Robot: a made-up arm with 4 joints.
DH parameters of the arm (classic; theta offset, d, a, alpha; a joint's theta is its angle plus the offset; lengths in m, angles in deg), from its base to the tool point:
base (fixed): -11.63 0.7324 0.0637 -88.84
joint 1: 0 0.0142 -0.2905 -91.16
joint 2: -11.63 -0.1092 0.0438 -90
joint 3: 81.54 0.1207 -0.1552 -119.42
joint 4: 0 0.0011 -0.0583 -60.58
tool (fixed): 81.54 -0.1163 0 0
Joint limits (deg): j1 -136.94..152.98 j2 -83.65..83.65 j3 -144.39..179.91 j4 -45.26..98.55
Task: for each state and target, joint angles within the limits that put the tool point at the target. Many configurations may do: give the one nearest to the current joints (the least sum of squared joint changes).
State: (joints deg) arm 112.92 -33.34 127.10 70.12
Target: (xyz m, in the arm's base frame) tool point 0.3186 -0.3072 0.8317
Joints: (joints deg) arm 126.02 28.85 152.82 62.28
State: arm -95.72 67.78 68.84 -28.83
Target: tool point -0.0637 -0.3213 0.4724
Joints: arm -83.23 61.89 74.56 -30.95
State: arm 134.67 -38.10 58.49 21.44
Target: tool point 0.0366 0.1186 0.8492
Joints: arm 129.05 -71.14 30.48 -16.69
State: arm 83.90 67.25 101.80 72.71
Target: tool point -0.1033 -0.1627 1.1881
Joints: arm 59.40 82.51 99.23 71.85
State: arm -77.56 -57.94 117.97 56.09
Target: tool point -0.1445 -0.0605 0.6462
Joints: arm -102.21 -29.40 153.90 47.64
